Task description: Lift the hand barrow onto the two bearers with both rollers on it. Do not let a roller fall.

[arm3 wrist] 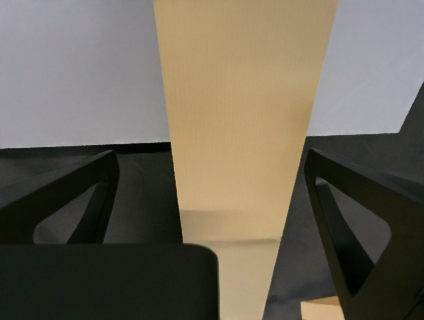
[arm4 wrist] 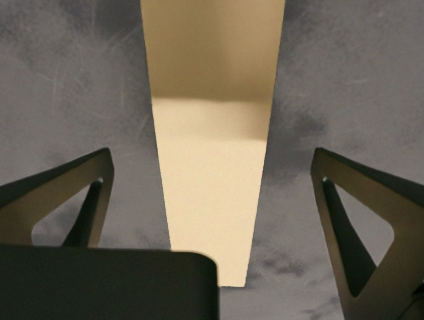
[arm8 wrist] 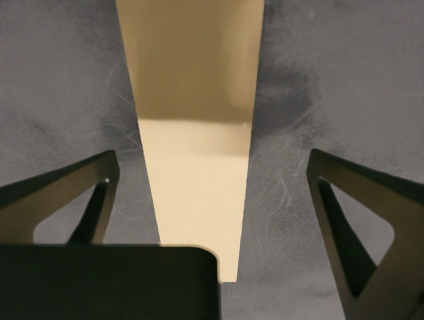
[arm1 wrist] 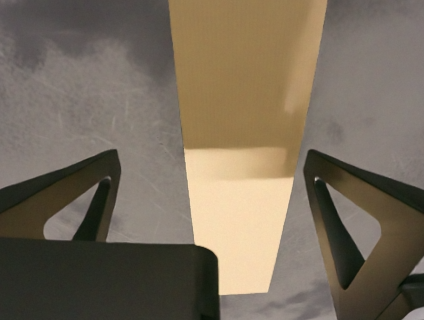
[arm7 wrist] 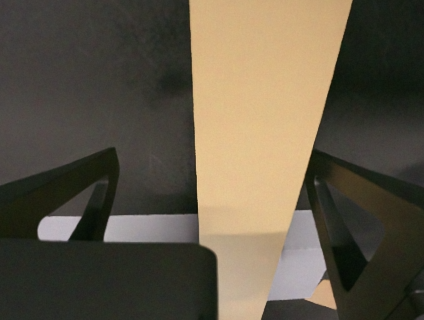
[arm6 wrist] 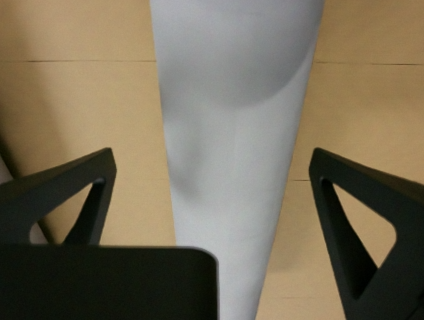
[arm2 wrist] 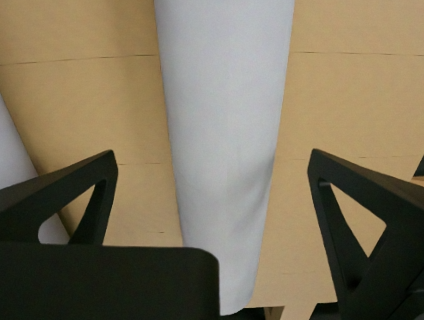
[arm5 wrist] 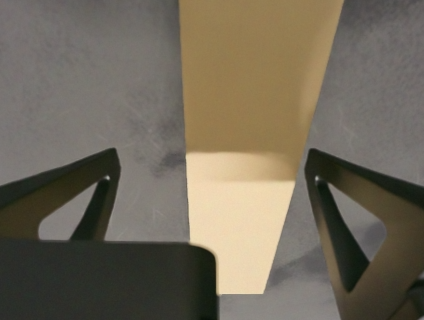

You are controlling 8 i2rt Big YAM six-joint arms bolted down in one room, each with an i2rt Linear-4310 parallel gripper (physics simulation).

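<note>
Tan wooden bars of the hand barrow [arm1 wrist: 240,100] [arm3 wrist: 240,100] [arm4 wrist: 212,165] [arm5 wrist: 245,100] [arm7 wrist: 255,100] [arm8 wrist: 195,175] run between the open fingers of my arm1 gripper [arm1 wrist: 212,152], arm3 gripper [arm3 wrist: 212,152], arm4 gripper [arm4 wrist: 213,151], arm5 gripper [arm5 wrist: 213,151], arm7 gripper [arm7 wrist: 214,151] and arm8 gripper [arm8 wrist: 212,152]. One pale grey roller [arm2 wrist: 225,100] lies on the tan planks under my open arm2 gripper [arm2 wrist: 212,152]. A pale grey roller [arm6 wrist: 235,150] lies under my open arm6 gripper [arm6 wrist: 213,151]. None of the grippers holds anything.
A pale slab [arm3 wrist: 80,75] [arm7 wrist: 150,227], perhaps a bearer, lies beyond the bar in the arm3 and arm7 views. Another roller's edge [arm2 wrist: 12,150] [arm6 wrist: 4,172] shows at the left in the arm2 and arm6 views. Grey floor [arm1 wrist: 75,100] [arm4 wrist: 75,100] surrounds the bars.
</note>
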